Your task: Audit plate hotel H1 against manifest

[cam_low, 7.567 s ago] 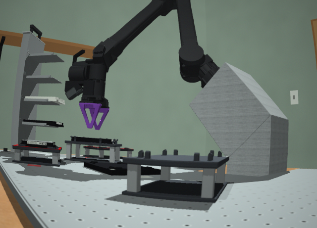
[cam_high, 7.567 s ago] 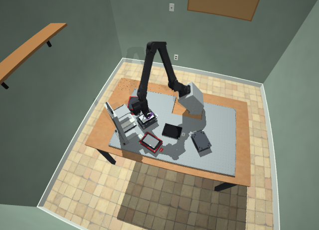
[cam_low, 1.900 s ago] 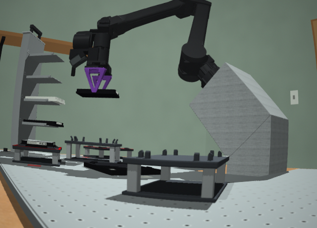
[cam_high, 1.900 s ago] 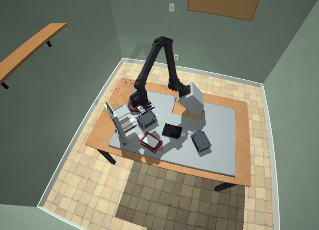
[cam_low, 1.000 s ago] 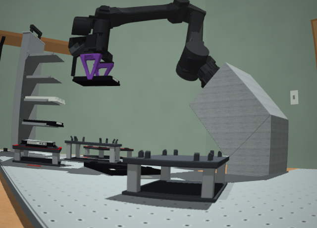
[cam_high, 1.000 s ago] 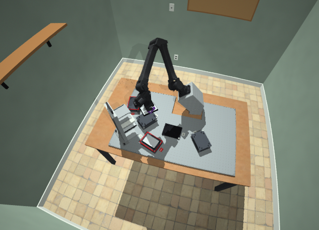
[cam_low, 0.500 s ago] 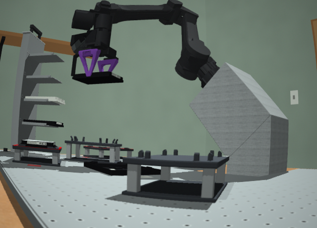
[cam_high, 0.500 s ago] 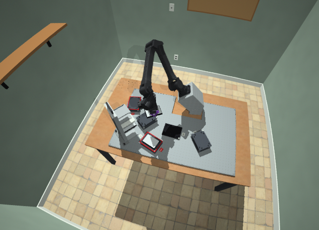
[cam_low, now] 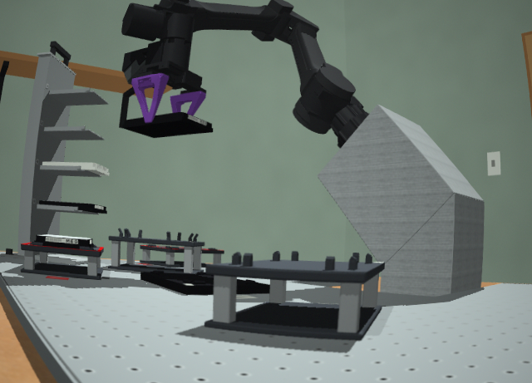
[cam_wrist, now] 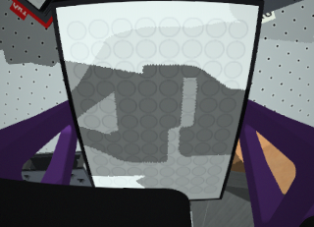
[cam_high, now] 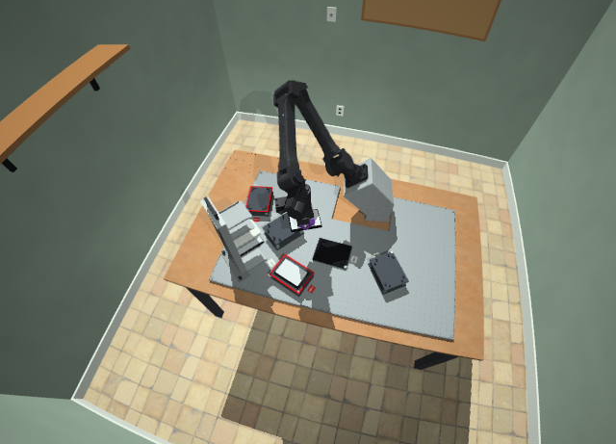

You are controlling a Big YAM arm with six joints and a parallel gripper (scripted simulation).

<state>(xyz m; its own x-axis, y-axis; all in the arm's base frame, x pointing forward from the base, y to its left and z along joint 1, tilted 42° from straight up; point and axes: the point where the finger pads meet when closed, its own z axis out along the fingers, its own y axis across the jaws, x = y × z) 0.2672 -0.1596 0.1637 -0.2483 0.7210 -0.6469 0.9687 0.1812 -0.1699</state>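
My gripper is now 20 mm short of the flat black nest, 130 mm to the right of it and 240 mm above it. Round my hand: white well plate 50 mm ahead, 250 mm to the right, 60 mm below; regrip nest 80 mm behind, 110 mm to the right, 190 mm below; RG deck label 150 mm behind, 30 mm to the right, 250 mm below.
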